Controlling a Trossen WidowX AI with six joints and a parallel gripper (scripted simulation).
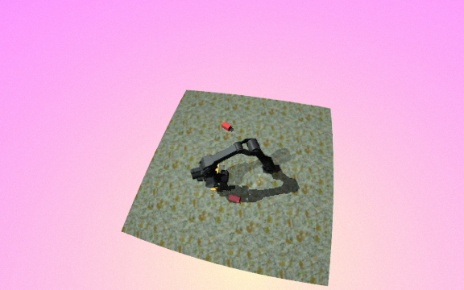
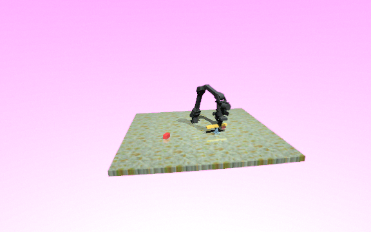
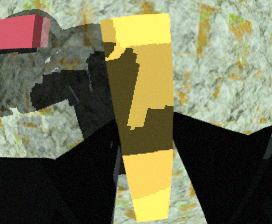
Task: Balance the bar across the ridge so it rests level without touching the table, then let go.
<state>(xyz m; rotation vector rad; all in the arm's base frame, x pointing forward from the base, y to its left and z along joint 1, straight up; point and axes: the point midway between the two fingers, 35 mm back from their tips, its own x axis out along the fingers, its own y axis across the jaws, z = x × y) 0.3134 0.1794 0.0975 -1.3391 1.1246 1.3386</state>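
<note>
Right now my gripper tip is 30 mm to the left of the yellow bar.
</note>
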